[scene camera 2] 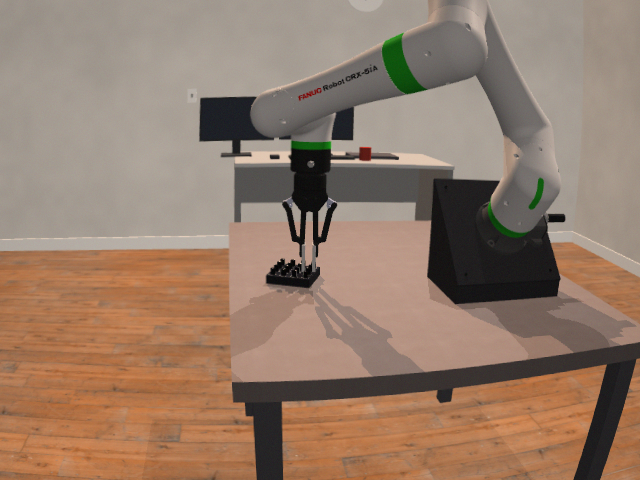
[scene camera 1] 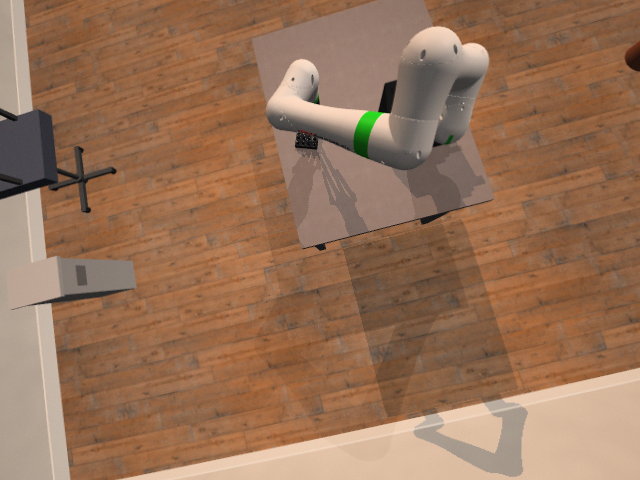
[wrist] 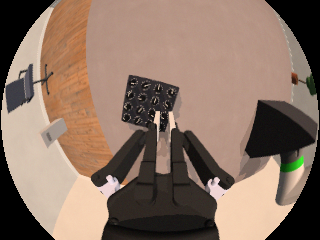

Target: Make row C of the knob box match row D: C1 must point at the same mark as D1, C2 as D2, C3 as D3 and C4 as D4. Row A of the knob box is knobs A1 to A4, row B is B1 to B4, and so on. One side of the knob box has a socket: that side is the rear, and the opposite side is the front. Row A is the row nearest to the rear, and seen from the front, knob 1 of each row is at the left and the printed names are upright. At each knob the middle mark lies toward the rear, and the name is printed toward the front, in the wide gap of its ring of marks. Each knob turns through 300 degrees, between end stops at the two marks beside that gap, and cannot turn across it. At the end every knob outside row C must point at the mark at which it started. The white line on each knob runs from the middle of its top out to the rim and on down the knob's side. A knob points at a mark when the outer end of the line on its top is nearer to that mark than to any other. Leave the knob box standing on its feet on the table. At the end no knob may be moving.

Labels:
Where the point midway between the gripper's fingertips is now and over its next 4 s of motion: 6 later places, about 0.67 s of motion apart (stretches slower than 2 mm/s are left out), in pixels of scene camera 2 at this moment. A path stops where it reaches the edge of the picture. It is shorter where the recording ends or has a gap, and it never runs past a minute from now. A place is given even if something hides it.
My gripper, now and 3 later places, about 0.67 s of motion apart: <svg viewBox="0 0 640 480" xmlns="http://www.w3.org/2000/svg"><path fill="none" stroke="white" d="M308 270L308 269L308 256L309 227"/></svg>

